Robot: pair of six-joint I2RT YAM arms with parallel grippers.
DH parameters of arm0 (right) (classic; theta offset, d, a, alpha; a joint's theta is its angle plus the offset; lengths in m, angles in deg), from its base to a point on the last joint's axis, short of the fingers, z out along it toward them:
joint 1: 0 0.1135 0.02 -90
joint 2: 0 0 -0.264 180
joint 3: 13.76 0 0.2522 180
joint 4: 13.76 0 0.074 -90
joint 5: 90 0 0 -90
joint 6: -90 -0.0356 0 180
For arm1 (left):
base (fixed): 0 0 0 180
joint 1: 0 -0.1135 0.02 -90
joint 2: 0 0 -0.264 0
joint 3: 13.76 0 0.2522 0
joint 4: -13.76 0 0.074 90
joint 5: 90 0 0 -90
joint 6: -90 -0.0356 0 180
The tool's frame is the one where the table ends.
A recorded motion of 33 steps. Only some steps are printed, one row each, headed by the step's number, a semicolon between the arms.
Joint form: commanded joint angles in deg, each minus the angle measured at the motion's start. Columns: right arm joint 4, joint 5, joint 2, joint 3, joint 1, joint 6; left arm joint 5, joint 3, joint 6, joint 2, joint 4, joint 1.
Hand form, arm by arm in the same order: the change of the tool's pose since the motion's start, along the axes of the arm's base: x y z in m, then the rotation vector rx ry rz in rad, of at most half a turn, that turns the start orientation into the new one. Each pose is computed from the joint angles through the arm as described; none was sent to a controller.
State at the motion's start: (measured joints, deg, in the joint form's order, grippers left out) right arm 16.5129 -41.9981 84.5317 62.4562 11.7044 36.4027; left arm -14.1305 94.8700 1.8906 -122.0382 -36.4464 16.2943
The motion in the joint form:
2: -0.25 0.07 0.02 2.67 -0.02 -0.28; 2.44 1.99 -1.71 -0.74 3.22 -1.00
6: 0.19 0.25 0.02 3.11 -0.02 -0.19; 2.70 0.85 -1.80 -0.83 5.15 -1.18
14: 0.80 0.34 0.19 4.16 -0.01 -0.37; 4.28 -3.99 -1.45 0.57 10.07 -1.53
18: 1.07 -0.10 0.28 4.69 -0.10 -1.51; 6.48 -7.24 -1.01 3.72 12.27 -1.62
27: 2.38 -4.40 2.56 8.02 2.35 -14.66; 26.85 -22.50 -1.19 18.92 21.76 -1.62
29: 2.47 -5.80 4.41 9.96 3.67 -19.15; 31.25 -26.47 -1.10 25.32 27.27 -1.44
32: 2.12 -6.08 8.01 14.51 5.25 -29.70; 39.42 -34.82 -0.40 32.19 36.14 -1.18
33: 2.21 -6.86 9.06 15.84 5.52 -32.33; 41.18 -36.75 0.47 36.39 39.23 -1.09
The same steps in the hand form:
2: 0.0045 0.0008 0.0156 0.0117 -0.0459 -0.0035; 0.0129 0.0031 0.0073 -0.0420 -0.0623 -0.0285
6: 0.0048 0.0008 0.0175 0.0092 -0.0475 -0.0053; 0.0135 0.0043 0.0025 -0.0479 -0.0730 -0.0291
14: 0.0062 0.0011 0.0218 0.0106 -0.0499 -0.0078; 0.0073 0.0079 -0.0074 -0.0804 -0.0926 -0.0319
18: 0.0068 0.0009 0.0241 0.0246 -0.0364 -0.0121; -0.0019 0.0097 0.0015 -0.1250 -0.1202 -0.0446
27: 0.0110 0.0184 0.0302 0.1596 0.1646 -0.0087; -0.0554 0.0107 0.0379 -0.4403 -0.2007 -0.2625
29: 0.0160 0.0285 0.0312 0.1995 0.2358 0.0009; -0.0725 0.0112 0.0649 -0.5163 -0.3177 -0.3403
32: 0.0297 0.0428 0.0371 0.2724 0.3702 -0.0437; -0.1005 0.0121 0.0730 -0.6369 -0.4043 -0.4627
33: 0.0335 0.0462 0.0386 0.2941 0.4098 -0.0461; -0.1131 0.0139 0.0909 -0.6722 -0.4827 -0.5012

